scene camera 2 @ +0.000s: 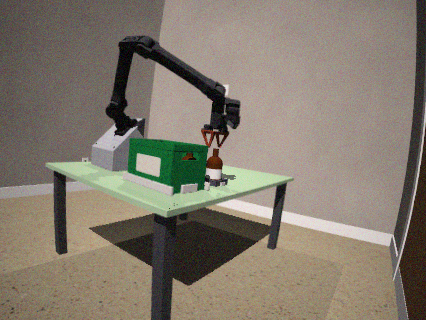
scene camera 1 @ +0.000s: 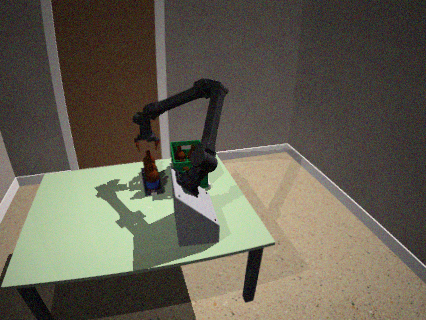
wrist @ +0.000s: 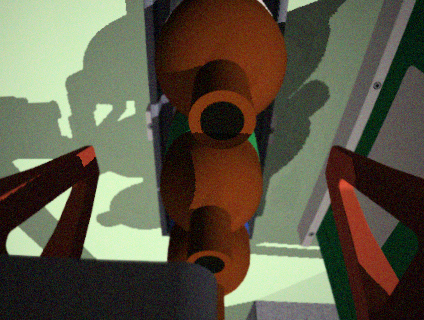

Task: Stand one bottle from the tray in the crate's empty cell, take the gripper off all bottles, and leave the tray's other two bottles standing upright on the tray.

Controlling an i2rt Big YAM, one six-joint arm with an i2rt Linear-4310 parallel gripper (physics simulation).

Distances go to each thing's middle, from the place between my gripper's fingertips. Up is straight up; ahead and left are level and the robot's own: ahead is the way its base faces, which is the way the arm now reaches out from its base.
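Looking at the green-labelled bottle [wrist: 210,193], I find that it sits 1 cm to the right of my hand and 8 cm behind it, and that it is also 8 cm below it.
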